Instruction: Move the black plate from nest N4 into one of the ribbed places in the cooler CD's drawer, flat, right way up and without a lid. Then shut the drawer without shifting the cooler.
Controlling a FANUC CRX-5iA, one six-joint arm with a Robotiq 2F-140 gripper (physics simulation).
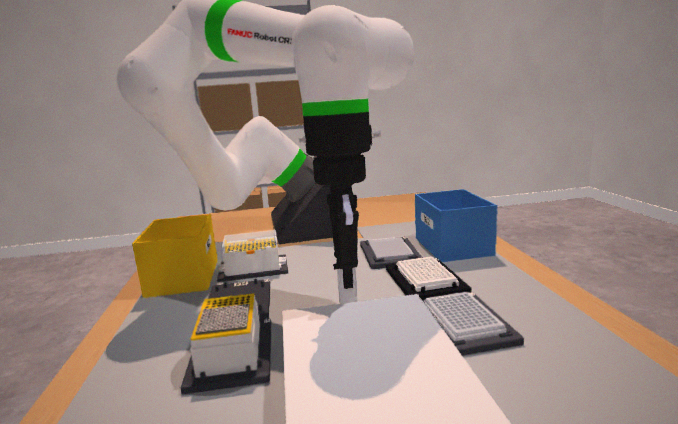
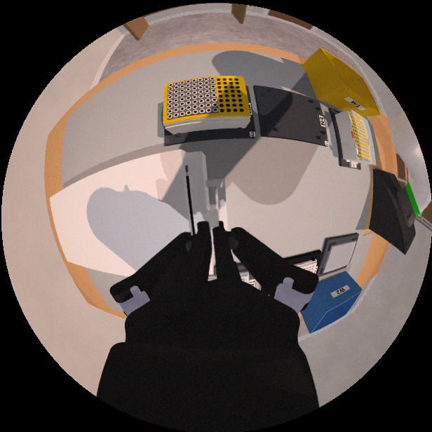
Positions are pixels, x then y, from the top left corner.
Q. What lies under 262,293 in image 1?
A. A nest N4.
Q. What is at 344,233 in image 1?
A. My gripper.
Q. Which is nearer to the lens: the white plate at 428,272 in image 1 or the yellow-topped tip box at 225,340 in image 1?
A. The yellow-topped tip box.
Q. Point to a white cooler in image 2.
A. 115,220
